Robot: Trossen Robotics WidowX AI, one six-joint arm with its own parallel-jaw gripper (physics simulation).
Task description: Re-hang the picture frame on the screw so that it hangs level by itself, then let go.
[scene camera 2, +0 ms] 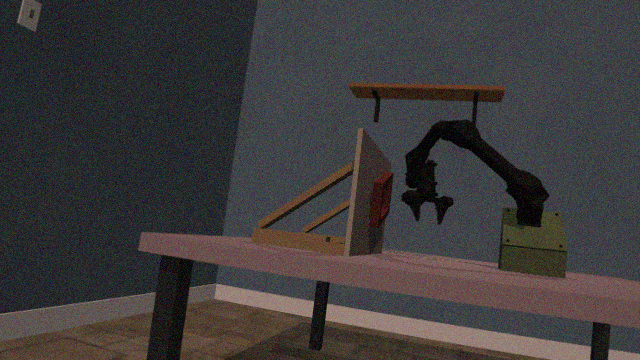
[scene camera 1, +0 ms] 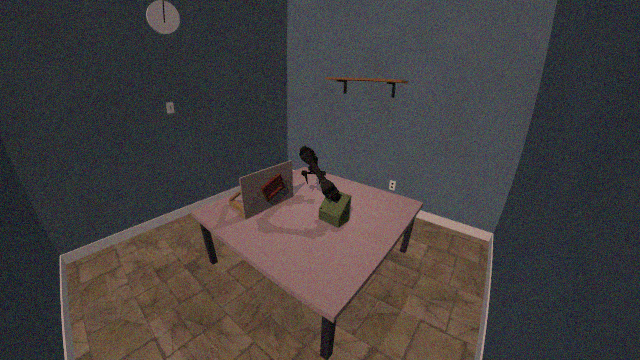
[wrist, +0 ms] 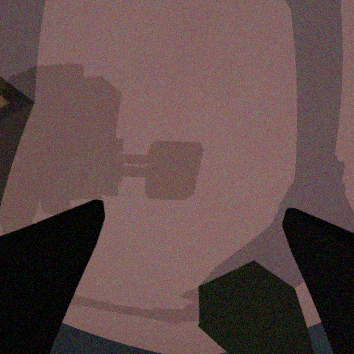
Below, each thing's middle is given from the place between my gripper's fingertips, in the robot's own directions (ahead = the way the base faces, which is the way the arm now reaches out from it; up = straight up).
Now: hand 12 cm short of the board (scene camera 1: 253,201), 34 cm to the right of it and 3 cm below it.
